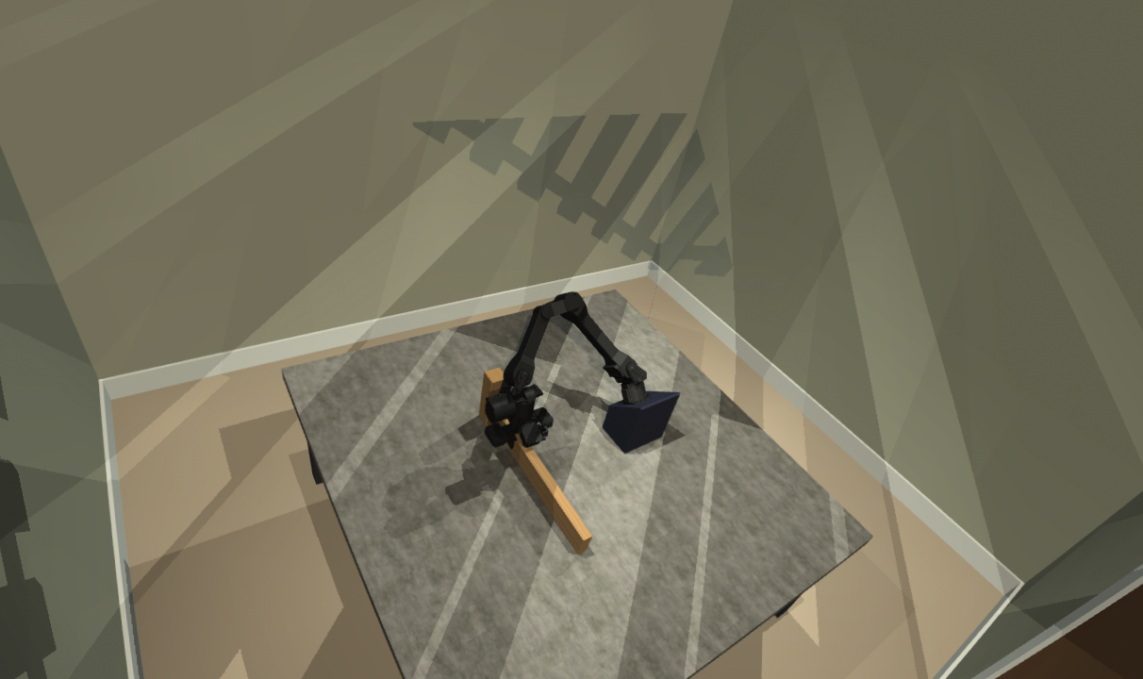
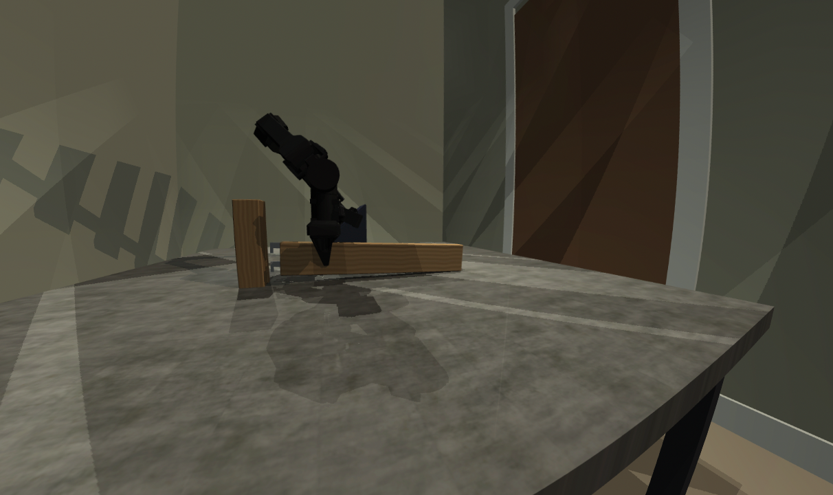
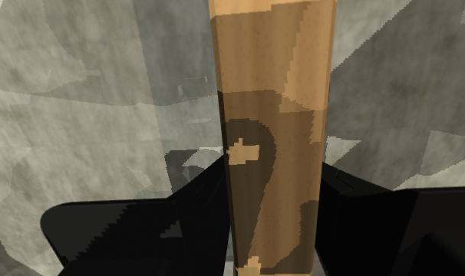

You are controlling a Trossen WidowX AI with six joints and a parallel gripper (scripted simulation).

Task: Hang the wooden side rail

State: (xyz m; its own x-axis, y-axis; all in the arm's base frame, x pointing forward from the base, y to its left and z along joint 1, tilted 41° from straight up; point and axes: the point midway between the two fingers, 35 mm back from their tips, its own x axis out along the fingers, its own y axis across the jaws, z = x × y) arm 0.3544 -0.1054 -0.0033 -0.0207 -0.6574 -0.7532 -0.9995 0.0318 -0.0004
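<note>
Now: the headboard post 15 cm to the right of my gripper tip and 4 cm above it.
</note>
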